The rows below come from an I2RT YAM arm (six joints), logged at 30 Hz.
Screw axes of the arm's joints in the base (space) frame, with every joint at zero. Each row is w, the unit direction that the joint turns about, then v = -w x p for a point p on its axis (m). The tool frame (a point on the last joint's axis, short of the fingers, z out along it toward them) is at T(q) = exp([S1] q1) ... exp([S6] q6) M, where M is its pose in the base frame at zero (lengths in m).
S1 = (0, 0, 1, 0.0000, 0.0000, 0.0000)
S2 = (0, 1, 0, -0.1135, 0.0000, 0.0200)
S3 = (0, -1, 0, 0.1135, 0.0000, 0.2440)
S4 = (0, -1, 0, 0.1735, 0.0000, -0.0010)
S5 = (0, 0, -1, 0.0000, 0.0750, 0.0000)
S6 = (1, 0, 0, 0.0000, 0.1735, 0.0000)
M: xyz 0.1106 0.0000 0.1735 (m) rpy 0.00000 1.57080 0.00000 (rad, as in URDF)
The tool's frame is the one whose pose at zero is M.
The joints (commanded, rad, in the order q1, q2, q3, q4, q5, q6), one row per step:
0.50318, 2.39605, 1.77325, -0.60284, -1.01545, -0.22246
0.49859, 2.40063, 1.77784, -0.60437, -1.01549, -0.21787
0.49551, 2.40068, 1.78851, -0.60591, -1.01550, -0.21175
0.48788, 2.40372, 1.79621, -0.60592, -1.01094, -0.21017
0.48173, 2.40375, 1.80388, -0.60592, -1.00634, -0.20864
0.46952, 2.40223, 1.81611, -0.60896, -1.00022, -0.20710
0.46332, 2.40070, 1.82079, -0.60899, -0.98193, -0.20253
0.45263, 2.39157, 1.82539, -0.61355, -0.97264, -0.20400
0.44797, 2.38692, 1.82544, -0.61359, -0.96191, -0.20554
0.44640, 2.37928, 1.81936, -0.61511, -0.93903, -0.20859
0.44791, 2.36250, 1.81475, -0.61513, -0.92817, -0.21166
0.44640, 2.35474, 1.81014, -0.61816, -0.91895, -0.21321
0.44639, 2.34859, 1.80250, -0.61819, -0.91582, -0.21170
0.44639, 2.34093, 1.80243, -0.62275, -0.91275, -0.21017
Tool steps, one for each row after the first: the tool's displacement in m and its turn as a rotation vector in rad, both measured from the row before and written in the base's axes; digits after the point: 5 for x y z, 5 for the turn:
0.00178, -0.00153, -0.00093, -0.00185, 0.00516, -0.00685
0.00236, -0.00041, 0.00277, 0.00283, -0.00288, -0.00611
0.00323, -0.00254, 0.00052, -0.00195, -0.00480, -0.01000
0.00283, -0.00197, 0.00192, -0.00060, -0.00749, -0.00854
0.00481, -0.00433, 0.00374, -0.00050, -0.01084, -0.01520
0.00257, -0.00249, 0.00148, -0.01329, -0.00933, -0.01529
0.00303, -0.00453, 0.00511, -0.00340, -0.01326, -0.01343
0.00126, -0.00216, 0.00190, -0.00664, -0.00980, -0.00797
-0.00033, -0.00153, 0.00123, -0.01856, -0.01170, -0.00875
-0.00112, 0.00002, 0.00626, -0.00334, -0.01781, -0.00106
-0.00054, -0.00129, 0.00197, -0.00738, -0.00504, -0.00431
-0.00120, -0.00065, 0.00065, -0.00344, 0.00137, -0.00209
-0.00049, -0.00031, 0.00328, -0.00142, -0.00270, -0.00208

